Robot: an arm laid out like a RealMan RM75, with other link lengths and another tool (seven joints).
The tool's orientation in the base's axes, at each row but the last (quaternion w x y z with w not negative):
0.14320, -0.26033, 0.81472, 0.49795
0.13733, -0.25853, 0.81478, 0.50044
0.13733, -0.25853, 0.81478, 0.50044
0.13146, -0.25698, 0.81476, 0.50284
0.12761, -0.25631, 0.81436, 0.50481
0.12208, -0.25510, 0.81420, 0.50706
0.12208, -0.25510, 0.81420, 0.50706
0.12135, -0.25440, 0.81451, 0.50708
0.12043, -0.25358, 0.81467, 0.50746
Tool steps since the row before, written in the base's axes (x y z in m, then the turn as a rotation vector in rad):
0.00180, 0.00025, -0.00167, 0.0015, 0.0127, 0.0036
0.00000, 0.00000, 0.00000, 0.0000, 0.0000, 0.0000
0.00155, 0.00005, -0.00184, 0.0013, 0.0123, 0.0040
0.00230, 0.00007, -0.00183, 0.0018, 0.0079, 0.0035
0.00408, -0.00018, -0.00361, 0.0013, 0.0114, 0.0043
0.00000, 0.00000, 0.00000, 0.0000, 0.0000, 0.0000
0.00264, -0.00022, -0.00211, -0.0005, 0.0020, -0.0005
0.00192, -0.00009, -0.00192, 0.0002, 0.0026, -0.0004
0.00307, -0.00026, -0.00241, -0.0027, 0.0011, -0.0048
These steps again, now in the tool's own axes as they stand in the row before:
-0.00073, -0.00216, 0.00095, -0.0066, 0.0065, 0.0095
0.00000, 0.00000, 0.00000, 0.0000, 0.0000, 0.0000
-0.00041, -0.00222, 0.00084, -0.0065, 0.0067, 0.0090
-0.00107, -0.00262, 0.00080, -0.0054, 0.0045, 0.0053
-0.00167, -0.00503, 0.00128, -0.0064, 0.0066, 0.0081
0.00000, 0.00000, 0.00000, 0.0000, 0.0000, 0.0000
-0.00119, -0.00311, 0.00061, 0.0001, 0.0006, 0.0020
-0.00071, -0.00253, 0.00068, -0.0007, 0.0005, 0.0025
-0.00142, -0.00358, 0.00068, 0.0041, -0.0018, 0.0033

